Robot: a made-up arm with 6 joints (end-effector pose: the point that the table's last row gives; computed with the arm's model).
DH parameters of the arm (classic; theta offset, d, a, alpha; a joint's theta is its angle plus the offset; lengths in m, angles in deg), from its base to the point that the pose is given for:
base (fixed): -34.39 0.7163 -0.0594 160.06
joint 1: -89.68 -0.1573 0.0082 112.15
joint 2: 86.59 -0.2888 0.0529 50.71
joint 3: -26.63 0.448 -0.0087 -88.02
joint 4: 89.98 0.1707 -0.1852 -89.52
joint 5: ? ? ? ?
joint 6: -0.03 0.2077 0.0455 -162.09
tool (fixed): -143.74 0.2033 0 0
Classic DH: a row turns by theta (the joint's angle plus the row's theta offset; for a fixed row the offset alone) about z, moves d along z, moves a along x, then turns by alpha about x.
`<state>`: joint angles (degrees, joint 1 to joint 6).
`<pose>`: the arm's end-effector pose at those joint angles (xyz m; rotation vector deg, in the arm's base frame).
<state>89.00 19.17 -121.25 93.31 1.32 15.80</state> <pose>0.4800 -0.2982 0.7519 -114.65 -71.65 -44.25</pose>
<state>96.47 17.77 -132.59 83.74 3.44 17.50</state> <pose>0.4706 -0.3225 0.8050 -122.38 -77.90 -34.75</pose>
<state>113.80 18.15 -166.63 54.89 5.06 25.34</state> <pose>0.4248 -0.3813 0.8125 -139.66 -75.78 12.78</pose>
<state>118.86 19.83 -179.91 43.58 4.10 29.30</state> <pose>0.3904 -0.4151 0.7753 -139.85 -66.98 33.45</pose>
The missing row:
joint 5: -88.02 0.1262 -0.0848 90
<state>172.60 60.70 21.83 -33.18 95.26 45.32</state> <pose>0.0539 -0.3847 0.9717 86.17 -59.03 -29.78</pose>
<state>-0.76 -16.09 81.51 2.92 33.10 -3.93</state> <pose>0.3464 0.5310 1.0344 112.68 46.29 9.85</pose>
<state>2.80 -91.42 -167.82 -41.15 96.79 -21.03</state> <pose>0.4920 0.1539 1.2237 -125.93 -13.95 22.60</pose>
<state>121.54 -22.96 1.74 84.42 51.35 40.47</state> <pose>0.3836 -0.4103 0.9346 29.97 -8.50 -102.61</pose>
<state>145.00 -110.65 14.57 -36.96 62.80 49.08</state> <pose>0.1568 0.4735 0.9699 -64.98 -70.53 35.90</pose>
